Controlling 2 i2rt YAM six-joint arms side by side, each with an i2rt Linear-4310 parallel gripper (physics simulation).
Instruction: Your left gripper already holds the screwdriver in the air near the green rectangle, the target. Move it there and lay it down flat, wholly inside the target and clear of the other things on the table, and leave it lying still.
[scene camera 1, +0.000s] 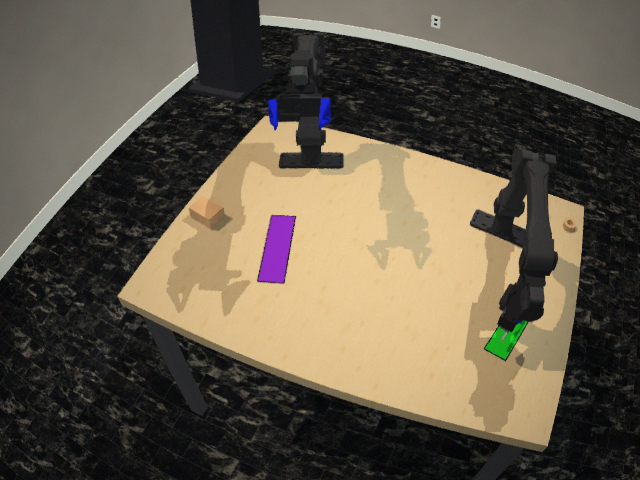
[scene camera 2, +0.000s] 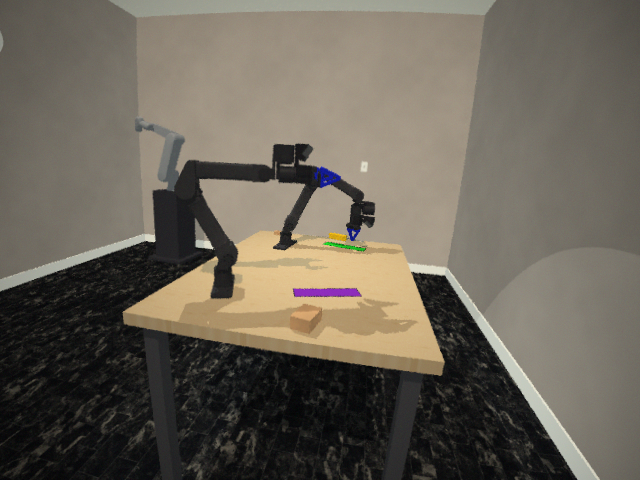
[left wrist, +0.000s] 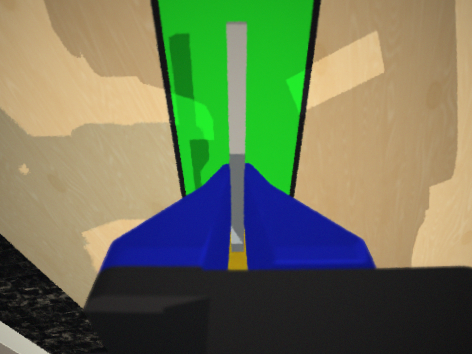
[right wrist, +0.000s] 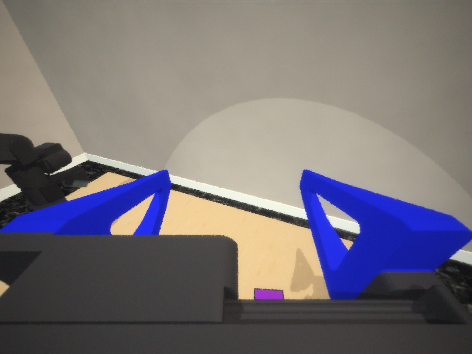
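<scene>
I see my left gripper (left wrist: 237, 175), and the left wrist view also has the green rectangle (left wrist: 192, 48), which shows in scene camera 1 as well (scene camera 1: 495, 346). My right gripper is there in scene camera 1 (scene camera 1: 297, 127) and again in the right wrist view (right wrist: 235, 177). Then I see an orange-brown block (scene camera 1: 204, 211), which scene camera 2 shows too (scene camera 2: 307, 317). In the left wrist view the orange-brown block is out of frame. In the right wrist view the orange-brown block is out of frame as well.
</scene>
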